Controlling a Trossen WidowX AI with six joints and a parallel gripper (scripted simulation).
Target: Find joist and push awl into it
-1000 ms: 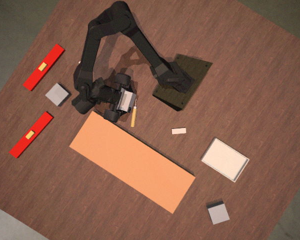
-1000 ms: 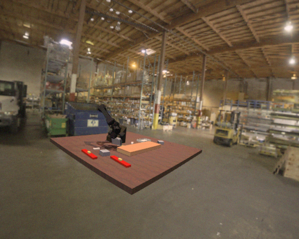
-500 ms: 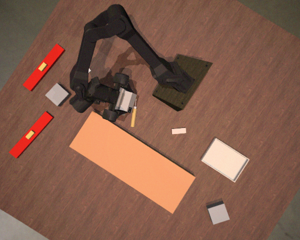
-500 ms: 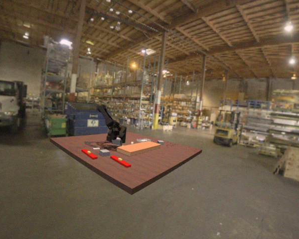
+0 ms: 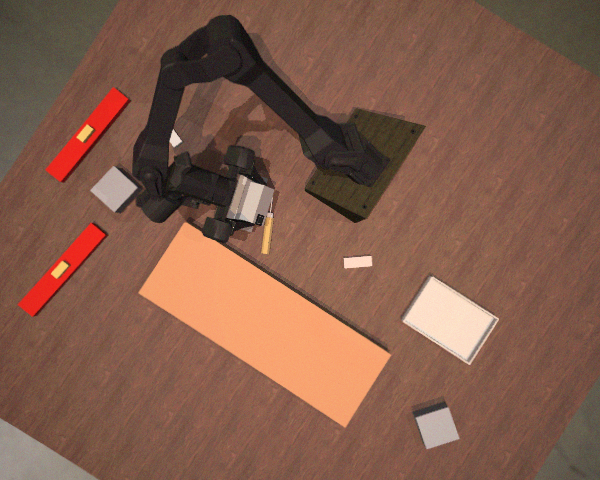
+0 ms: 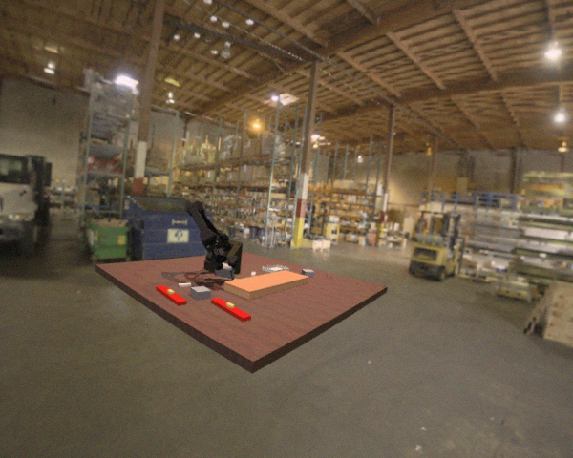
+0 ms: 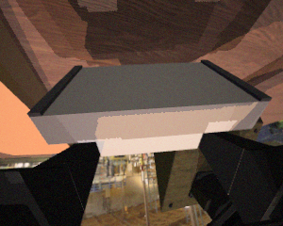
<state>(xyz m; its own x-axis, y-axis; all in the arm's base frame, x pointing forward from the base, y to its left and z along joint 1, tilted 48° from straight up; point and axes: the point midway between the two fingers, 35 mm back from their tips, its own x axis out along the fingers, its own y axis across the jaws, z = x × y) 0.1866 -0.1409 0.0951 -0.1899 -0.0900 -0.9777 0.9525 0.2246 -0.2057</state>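
Now: the grey stud finder 20 mm ahead of my gripper tip and 10 mm below it. Also, from my gripper tip: awl 10 mm ahead, 30 mm to the left, 70 mm below; then white tray 30 mm behind, 470 mm to the left, 70 mm below.
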